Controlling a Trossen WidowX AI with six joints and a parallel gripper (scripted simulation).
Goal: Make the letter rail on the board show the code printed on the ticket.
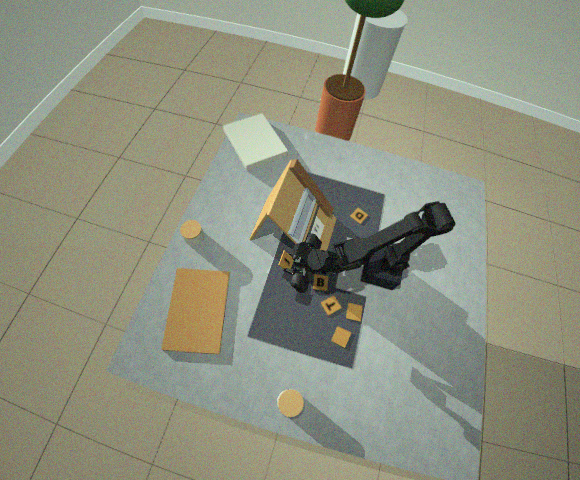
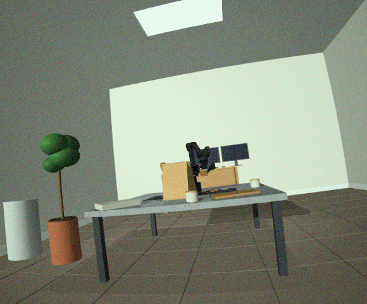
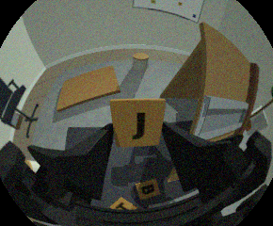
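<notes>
The ticket lies 210 mm to the right of my gripper tip, 80 mm below it and 20 mm behind it. Also, from my gripper tip: flat orange panel (260 mm to the left, 210 mm ahead, 160 mm below); then dark mat (170 mm to the right, 170 mm below, 130 mm behind); then letter tile (right at my gripper tip).
</notes>
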